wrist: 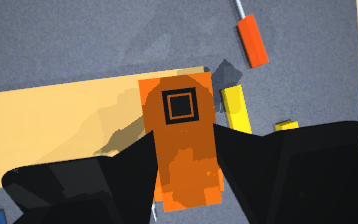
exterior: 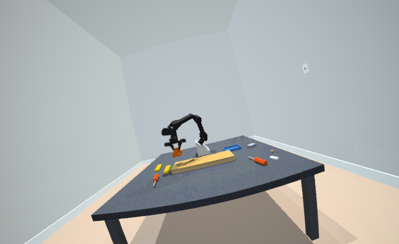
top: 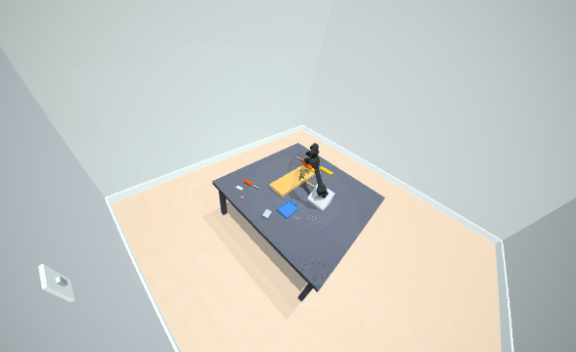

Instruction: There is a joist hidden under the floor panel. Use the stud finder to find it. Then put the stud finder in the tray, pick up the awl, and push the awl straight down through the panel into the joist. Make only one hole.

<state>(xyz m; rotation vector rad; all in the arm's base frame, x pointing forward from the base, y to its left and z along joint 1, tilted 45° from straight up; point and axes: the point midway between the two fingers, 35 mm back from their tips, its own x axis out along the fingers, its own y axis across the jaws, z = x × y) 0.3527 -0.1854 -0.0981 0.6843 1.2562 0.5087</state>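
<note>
My gripper tip is 52 cm to the right of the blue tray, 22 cm past it and 14 cm above it. Also, from my gripper tip: square indicator 3 cm above, 2 cm ahead; then awl 18 cm behind, 14 cm below, 9 cm to the left; then orange stud finder 2 cm above, 1 cm ahead.
</note>
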